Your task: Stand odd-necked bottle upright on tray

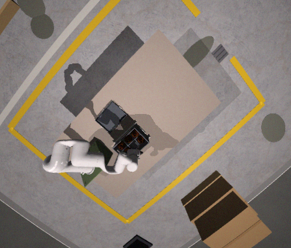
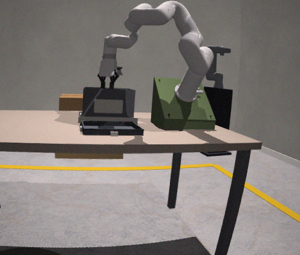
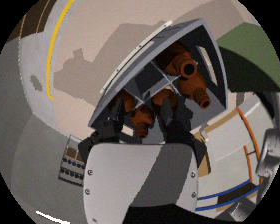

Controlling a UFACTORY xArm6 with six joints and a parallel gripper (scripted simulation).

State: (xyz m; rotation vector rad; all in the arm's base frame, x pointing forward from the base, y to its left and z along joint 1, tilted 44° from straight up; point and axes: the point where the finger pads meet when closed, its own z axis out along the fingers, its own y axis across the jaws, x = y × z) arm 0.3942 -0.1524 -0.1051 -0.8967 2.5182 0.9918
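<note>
My hand is 40 mm to the right of the dark crate and 100 mm above it. Round my hand: glass bottle 80 mm behind, 10 mm to the left, 100 mm below; flat dark tray 40 mm ahead, 340 mm to the left, 170 mm below.
</note>
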